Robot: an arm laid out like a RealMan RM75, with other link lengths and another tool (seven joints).
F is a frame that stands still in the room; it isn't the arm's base.
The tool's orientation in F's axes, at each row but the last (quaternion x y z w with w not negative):
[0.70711 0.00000 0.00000 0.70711]
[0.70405 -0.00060 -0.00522 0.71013]
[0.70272 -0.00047 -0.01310 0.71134]
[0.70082 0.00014 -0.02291 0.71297]
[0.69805 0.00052 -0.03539 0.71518]
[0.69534 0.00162 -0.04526 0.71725]
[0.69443 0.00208 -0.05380 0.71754]
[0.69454 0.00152 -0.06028 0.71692]
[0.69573 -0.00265 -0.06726 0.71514]
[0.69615 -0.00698 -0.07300 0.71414]
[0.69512 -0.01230 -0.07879 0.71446]
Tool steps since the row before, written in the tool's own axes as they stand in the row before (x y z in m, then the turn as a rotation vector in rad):
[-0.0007 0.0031 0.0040 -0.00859 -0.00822 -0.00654]
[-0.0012 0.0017 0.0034 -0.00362 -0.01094 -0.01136]
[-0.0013 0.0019 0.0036 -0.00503 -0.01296 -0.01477]
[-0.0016 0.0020 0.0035 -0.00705 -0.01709 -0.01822]
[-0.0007 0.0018 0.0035 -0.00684 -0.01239 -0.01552]
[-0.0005 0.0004 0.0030 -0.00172 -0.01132 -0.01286]
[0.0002 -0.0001 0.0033 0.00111 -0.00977 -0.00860]
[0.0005 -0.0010 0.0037 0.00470 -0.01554 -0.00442]
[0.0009 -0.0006 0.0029 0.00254 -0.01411 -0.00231]
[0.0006 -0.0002 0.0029 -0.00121 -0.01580 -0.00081]
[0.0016 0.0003 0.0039 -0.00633 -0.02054 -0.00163]
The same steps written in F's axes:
[-0.0007 -0.0040 0.0031 -0.00859 0.00654 -0.00822]
[-0.0012 -0.0034 0.0017 -0.00360 0.01130 -0.01101]
[-0.0013 -0.0036 0.0020 -0.00498 0.01471 -0.01305]
[-0.0016 -0.0034 0.0021 -0.00702 0.01815 -0.01717]
[-0.0008 -0.0034 0.0019 -0.00670 0.01555 -0.01242]
[-0.0007 -0.0029 0.0005 -0.00169 0.01261 -0.01160]
[0.0000 -0.0033 0.0000 0.00094 0.00820 -0.01013]
[0.0001 -0.0038 -0.0009 0.00365 0.00357 -0.01603]
[0.0006 -0.0030 -0.0006 0.00144 0.00172 -0.01435]
[0.0003 -0.0030 -0.0002 -0.00260 0.00063 -0.01564]
[0.0011 -0.0041 0.0003 -0.00800 0.00200 -0.01991]

